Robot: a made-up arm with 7 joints. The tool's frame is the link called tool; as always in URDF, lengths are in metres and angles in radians. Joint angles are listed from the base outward.
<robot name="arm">
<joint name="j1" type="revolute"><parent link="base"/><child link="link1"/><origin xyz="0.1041 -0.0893 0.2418"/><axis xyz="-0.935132 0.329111 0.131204"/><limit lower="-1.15" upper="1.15"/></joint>
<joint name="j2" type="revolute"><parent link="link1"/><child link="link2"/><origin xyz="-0.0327 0.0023 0.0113"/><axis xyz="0 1 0"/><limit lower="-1.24" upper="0.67"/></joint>
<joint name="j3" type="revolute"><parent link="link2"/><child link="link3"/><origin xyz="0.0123 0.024 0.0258"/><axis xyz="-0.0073 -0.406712 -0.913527"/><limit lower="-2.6" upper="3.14"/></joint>
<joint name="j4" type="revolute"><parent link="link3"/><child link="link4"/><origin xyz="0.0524 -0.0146 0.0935"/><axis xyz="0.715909 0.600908 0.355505"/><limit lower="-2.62" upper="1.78"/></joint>
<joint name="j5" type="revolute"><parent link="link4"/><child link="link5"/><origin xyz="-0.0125 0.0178 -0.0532"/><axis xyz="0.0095 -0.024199 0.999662"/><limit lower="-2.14" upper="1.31"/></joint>
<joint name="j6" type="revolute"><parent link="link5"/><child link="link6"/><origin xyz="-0.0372 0.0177 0"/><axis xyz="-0.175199 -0.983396 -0.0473"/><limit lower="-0.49" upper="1.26"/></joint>
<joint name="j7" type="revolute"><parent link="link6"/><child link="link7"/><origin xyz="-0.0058 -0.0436 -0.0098"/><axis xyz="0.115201 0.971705 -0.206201"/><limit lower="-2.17" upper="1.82"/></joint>
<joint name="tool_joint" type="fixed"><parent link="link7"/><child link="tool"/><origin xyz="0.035 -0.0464 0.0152" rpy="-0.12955 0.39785 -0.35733"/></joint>
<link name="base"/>
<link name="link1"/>
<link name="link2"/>
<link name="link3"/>
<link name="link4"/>
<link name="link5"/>
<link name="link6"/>
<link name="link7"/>
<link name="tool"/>
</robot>
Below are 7 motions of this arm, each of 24 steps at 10 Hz.
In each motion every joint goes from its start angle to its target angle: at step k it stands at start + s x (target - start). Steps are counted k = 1, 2, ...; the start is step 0. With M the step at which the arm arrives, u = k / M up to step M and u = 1 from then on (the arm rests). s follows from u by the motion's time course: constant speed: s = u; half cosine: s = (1 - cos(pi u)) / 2; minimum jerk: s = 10 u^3 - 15 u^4 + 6 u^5.
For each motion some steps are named. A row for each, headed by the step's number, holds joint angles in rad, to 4 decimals.
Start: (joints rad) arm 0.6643 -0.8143 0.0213 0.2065 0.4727 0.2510 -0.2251
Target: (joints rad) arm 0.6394 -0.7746 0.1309 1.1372 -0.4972 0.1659 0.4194
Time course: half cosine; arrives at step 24
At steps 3, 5, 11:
3: 0.6634 -0.8128 0.0255 0.2419 0.4358 0.2478 -0.2006
5: 0.6617 -0.8102 0.0326 0.3027 0.3725 0.2422 -0.1585
11: 0.6535 -0.7970 0.0689 0.6111 0.0510 0.2140 0.0551

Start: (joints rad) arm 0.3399 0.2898 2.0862 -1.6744 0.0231 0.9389 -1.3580
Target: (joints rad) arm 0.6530 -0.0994 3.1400 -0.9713 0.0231 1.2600 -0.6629
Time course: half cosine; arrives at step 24
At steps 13, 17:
13: 0.5169 0.0698 2.6819 -1.2770 0.0231 1.1204 -0.9651
17: 0.5918 -0.0233 2.9339 -1.1088 0.0231 1.1972 -0.7989

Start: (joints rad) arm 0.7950 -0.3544 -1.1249 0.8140 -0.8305 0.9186 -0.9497
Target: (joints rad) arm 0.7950 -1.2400 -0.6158 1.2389 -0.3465 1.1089 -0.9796
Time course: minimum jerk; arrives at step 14
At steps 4, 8, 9, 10, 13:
4: 0.7950 -0.4825 -1.0512 0.8755 -0.7605 0.9461 -0.9540
8: 0.7950 -0.9142 -0.8031 1.0826 -0.5246 1.0389 -0.9686
9: 0.7950 -1.0218 -0.7412 1.1342 -0.4657 1.0620 -0.9722
10: 0.7950 -1.1119 -0.6895 1.1774 -0.4165 1.0814 -0.9753
13: 0.7950 -1.2371 -0.6175 1.2375 -0.3481 1.1083 -0.9795

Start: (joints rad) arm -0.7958 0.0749 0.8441 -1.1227 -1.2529 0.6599 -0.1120
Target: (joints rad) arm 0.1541 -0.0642 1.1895 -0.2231 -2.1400 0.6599 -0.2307
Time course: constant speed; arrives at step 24
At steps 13, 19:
13: -0.2813 -0.0004 1.0312 -0.6354 -1.7334 0.6599 -0.1763
19: -0.0438 -0.0352 1.1175 -0.4105 -1.9552 0.6599 -0.2060

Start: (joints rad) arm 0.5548 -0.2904 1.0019 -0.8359 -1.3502 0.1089 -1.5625
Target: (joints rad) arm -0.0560 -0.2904 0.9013 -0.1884 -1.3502 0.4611 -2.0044
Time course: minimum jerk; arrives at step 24
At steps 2, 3, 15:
2: 0.5517 -0.2904 1.0014 -0.8326 -1.3502 0.1107 -1.5647
3: 0.5450 -0.2904 1.0003 -0.8255 -1.3502 0.1146 -1.5696
15: 0.1121 -0.2904 0.9290 -0.3666 -1.3502 0.3642 -1.8828

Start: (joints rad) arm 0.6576 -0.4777 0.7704 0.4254 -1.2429 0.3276 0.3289
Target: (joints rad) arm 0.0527 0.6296 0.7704 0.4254 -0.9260 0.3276 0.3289
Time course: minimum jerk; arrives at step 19
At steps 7, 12, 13, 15, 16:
7: 0.4976 -0.1849 0.7704 0.4254 -1.1591 0.3276 0.3289
12: 0.2127 0.3368 0.7704 0.4254 -1.0098 0.3276 0.3289
13: 0.1644 0.4252 0.7704 0.4254 -0.9845 0.3276 0.3289
15: 0.0928 0.5562 0.7704 0.4254 -0.9470 0.3276 0.3289
16: 0.0712 0.5957 0.7704 0.4254 -0.9357 0.3276 0.3289

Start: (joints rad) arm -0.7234 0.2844 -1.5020 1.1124 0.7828 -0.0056 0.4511
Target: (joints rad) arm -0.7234 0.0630 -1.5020 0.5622 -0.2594 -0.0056 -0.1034
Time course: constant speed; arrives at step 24
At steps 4, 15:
4: -0.7234 0.2475 -1.5020 1.0207 0.6091 -0.0056 0.3587
15: -0.7234 0.1460 -1.5020 0.7685 0.1314 -0.0056 0.1045

